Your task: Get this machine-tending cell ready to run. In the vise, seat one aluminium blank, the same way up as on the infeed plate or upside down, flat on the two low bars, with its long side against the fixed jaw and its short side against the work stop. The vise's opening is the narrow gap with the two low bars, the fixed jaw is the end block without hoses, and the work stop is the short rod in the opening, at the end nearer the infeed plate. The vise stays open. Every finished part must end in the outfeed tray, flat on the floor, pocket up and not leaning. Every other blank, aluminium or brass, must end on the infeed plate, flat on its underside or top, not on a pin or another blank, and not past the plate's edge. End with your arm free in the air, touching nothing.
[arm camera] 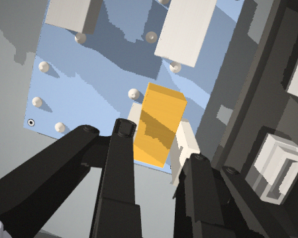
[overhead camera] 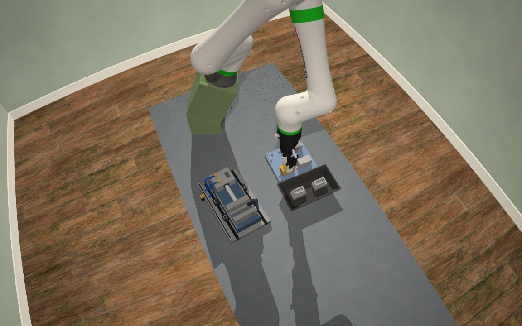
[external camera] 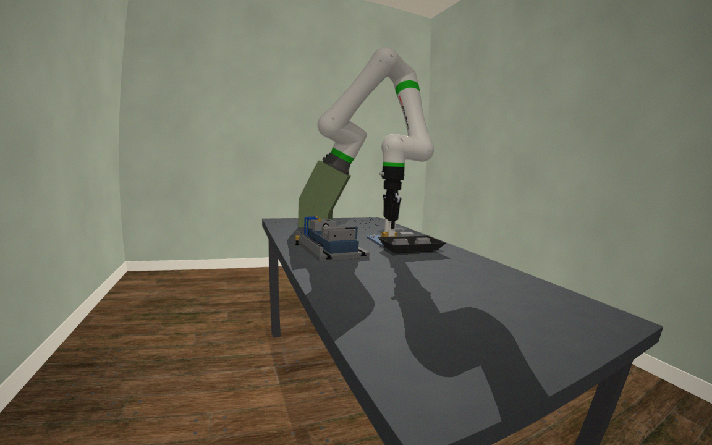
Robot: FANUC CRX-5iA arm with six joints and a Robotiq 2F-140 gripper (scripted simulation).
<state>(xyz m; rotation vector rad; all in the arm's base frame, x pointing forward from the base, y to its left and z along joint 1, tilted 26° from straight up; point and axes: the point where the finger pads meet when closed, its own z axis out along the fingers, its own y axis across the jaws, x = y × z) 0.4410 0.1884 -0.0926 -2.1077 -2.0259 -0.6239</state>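
Now: the brass blank 4 cm below my hand. Round my hand: infeed plate 4 cm behind, 4 cm to the left, 6 cm below; then work stop rod 12 cm ahead, 22 cm to the right, 2 cm above; then piston rod 4 cm ahead, 28 cm to the right, 1 cm above.
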